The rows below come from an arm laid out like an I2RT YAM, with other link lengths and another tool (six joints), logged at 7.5 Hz.
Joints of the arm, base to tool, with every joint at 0 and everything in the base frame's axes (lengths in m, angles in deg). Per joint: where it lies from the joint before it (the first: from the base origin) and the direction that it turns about. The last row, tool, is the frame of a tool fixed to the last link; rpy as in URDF.
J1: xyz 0 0 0.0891 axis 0 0 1
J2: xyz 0.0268 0.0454 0.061 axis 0 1 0
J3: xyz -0.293 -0.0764 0 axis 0 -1 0
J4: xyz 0.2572 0.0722 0.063 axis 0 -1 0
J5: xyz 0.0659 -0.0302 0.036 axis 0 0 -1
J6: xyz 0.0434 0 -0.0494 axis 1 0 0
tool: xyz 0.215 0.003 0.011 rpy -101.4 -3.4 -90
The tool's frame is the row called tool.
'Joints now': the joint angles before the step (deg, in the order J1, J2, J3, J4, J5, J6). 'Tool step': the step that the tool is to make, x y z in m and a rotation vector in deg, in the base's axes. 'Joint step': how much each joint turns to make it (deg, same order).
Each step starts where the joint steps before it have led.
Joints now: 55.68 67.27 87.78 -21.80 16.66 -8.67
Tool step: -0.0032 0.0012 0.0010 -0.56 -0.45 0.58
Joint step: 0.22 -0.12 0.23 -0.35 -0.35 -0.72
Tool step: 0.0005 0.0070 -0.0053 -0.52 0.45 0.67
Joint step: 0.17 0.74 -0.01 0.05 -0.50 0.07
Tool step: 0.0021 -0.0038 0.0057 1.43 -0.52 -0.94
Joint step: 0.07 -0.39 -0.67 1.65 1.01 0.41
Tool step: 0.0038 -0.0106 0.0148 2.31 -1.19 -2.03
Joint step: -0.07 -0.53 0.05 1.91 1.97 0.29
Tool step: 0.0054 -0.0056 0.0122 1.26 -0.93 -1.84
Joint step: 0.06 0.62 1.23 1.01 1.89 -0.17
